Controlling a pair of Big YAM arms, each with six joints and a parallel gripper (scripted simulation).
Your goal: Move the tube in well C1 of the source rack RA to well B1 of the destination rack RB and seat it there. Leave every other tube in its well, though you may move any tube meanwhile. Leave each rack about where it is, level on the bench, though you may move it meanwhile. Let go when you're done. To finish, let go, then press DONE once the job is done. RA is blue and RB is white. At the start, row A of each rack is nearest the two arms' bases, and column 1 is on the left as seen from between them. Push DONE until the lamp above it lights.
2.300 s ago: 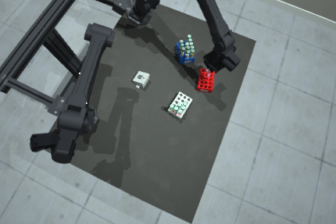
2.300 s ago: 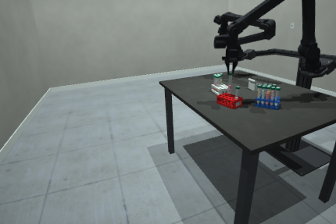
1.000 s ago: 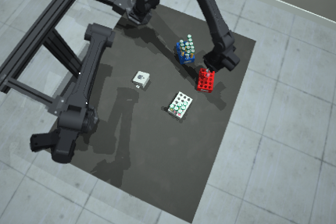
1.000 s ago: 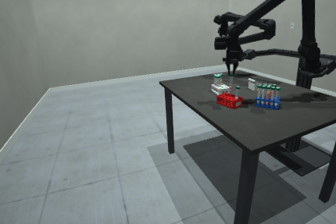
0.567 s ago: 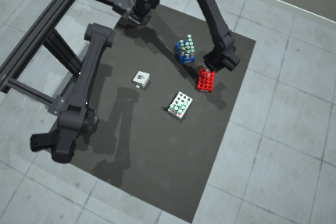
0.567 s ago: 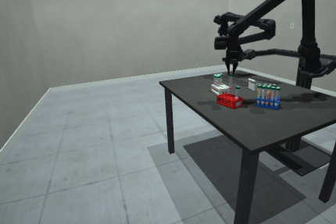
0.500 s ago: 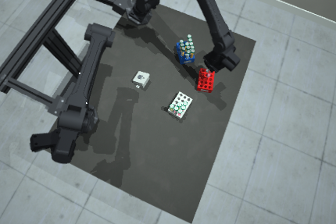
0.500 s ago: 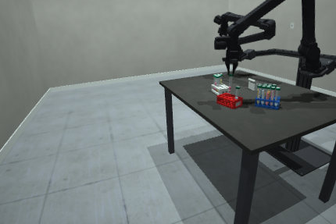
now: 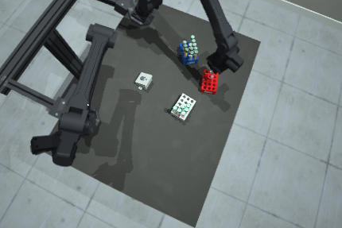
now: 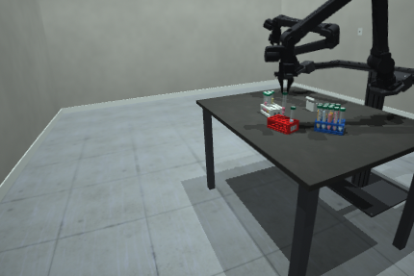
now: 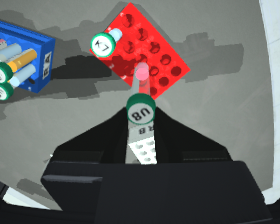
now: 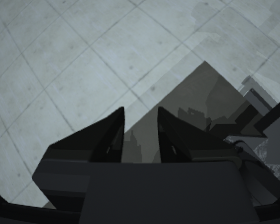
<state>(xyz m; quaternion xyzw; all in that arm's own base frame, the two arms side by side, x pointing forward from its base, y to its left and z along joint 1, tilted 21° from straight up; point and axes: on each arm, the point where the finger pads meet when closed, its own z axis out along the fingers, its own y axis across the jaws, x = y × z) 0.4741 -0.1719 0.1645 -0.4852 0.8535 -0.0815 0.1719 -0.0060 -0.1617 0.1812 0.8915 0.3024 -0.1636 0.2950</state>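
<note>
Now: left hand 60 mm above the tube. From my left hand the other things lie so: white rack RB: 200 mm to the right, 160 mm below, 80 mm behind; then red rack: 160 mm below; then white button box: 360 mm behind, 140 mm to the right, 140 mm below.
</note>
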